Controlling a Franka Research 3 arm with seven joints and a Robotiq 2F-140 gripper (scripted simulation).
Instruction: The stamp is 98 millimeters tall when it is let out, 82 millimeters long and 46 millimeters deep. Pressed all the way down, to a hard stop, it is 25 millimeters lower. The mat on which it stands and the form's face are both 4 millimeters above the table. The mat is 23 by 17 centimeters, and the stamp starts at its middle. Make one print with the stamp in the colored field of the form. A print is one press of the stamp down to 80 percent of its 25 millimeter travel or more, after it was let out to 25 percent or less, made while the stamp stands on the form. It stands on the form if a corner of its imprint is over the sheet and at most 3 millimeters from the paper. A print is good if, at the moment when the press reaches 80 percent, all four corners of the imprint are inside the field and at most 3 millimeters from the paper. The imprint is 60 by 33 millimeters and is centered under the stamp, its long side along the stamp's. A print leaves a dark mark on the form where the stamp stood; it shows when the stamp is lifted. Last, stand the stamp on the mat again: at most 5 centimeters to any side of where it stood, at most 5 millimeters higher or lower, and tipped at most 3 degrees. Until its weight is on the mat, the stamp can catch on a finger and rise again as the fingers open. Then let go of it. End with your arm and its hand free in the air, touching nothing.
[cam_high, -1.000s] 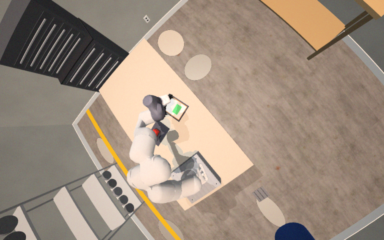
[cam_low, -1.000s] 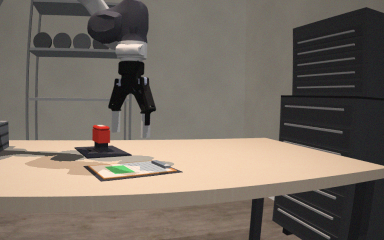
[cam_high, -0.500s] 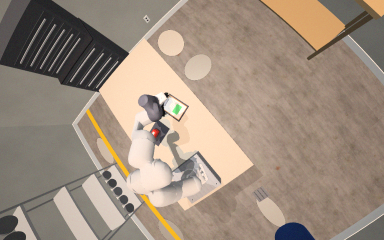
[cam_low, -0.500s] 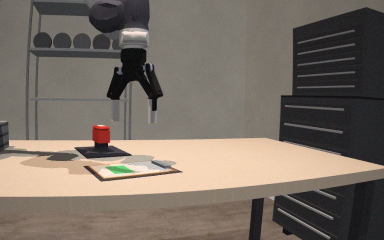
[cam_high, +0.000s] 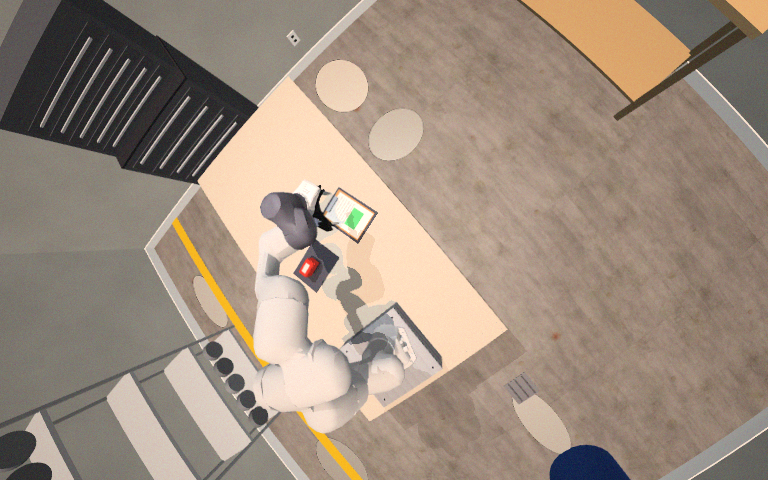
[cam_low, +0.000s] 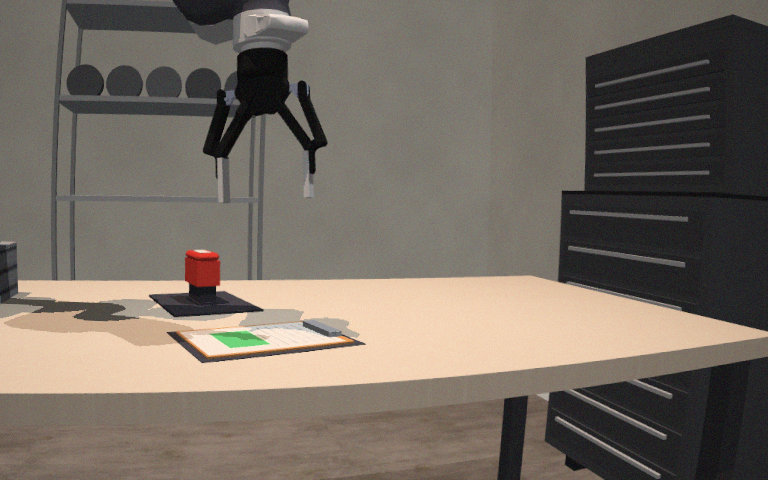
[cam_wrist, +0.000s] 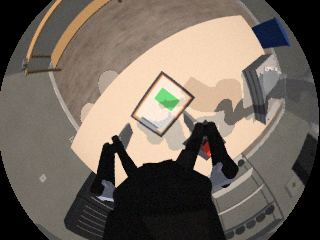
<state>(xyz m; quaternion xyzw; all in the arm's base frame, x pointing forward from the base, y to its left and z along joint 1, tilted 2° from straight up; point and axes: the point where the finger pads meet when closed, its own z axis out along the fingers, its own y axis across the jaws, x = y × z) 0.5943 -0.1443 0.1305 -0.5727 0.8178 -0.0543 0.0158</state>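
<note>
The red stamp lies 120 mm behind my hand, 310 mm to the left of it and 170 mm below it. The rest, counted from my hand: mat (120 mm behind, 310 mm to the left, 220 mm below).
</note>
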